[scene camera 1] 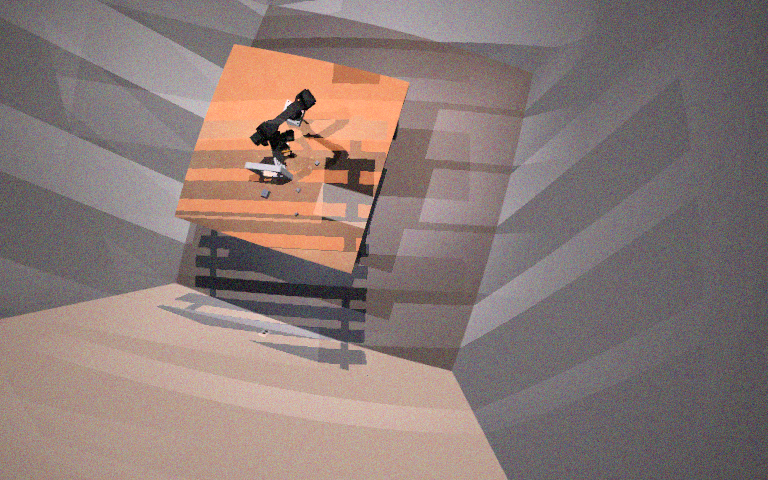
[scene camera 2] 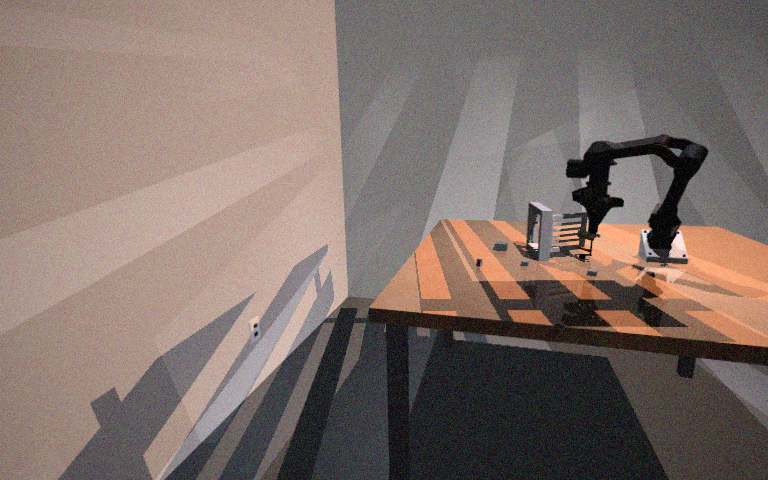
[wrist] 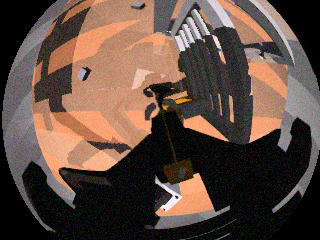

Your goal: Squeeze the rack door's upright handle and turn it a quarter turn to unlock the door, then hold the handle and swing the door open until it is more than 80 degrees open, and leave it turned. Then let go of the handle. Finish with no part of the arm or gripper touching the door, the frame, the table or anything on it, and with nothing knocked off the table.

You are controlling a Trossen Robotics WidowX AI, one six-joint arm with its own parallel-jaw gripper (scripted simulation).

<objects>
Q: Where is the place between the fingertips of my gripper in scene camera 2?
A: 594,224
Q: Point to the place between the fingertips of my gripper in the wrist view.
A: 168,135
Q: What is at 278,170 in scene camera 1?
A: A grey rack.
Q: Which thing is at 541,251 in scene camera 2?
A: A grey rack.
</objects>
